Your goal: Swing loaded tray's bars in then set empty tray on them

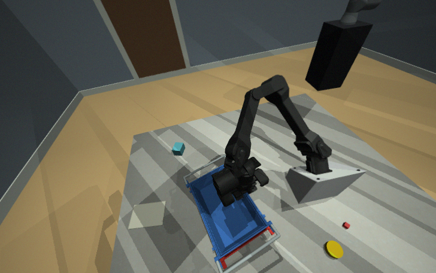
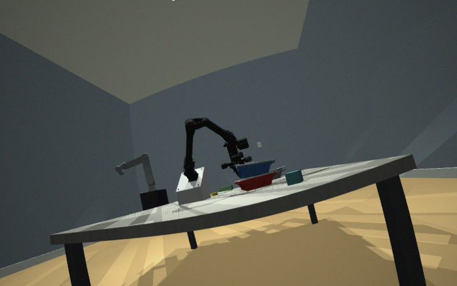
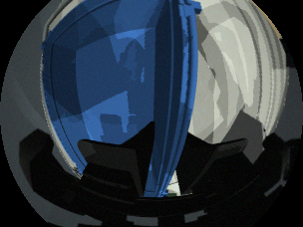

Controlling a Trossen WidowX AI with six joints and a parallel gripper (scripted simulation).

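The blue tray lies 8 cm ahead of my gripper tip, 3 cm to the left of it and 3 cm above it. From my gripper tip the other things lie so: yellow disc (27 cm behind, 22 cm to the left, 8 cm below); then green block (28 cm behind, 55 cm to the left, 7 cm below); then teal cube (28 cm ahead, 36 cm to the right, 7 cm below).
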